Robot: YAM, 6 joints.
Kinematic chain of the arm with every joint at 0, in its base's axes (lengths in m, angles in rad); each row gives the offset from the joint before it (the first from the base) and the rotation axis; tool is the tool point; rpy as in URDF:
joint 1: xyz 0 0 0.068 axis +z
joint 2: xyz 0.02 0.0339 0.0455 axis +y
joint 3: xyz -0.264 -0.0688 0 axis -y
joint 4: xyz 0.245 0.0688 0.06 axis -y
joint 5: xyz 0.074 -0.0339 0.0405 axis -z
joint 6: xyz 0.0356 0 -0.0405 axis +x
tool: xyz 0 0 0 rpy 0 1.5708 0
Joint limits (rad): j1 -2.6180..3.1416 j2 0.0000..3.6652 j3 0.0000..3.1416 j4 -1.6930..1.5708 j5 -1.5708..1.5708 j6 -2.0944..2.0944
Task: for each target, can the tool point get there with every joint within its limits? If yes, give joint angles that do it. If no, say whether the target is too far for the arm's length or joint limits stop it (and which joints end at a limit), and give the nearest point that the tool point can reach.
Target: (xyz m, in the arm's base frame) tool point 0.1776 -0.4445 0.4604
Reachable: yes | joints -1.1635 2.1134 2.0443 0.8829 0.3741 0.1074
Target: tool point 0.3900 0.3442 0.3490
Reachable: yes | joints 0.7602 2.1901 2.1522 -0.2566 0.5727 1.3088
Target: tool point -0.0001 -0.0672 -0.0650
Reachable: yes | joints -1.5259 2.9251 0.7009 -0.8790 0.0882 0.7551
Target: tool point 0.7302 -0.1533 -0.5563
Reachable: no: too far | nearest point 0.4838 -0.1016 -0.2841 | short by 0.371 m
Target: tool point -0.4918 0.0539 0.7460
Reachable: no: too far | nearest point -0.3933 0.0431 0.6140 | short by 0.165 m
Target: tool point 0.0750 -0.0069 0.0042
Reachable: yes | joints 0.3541 2.4140 0.3149 -0.5361 1.1468 -1.7272
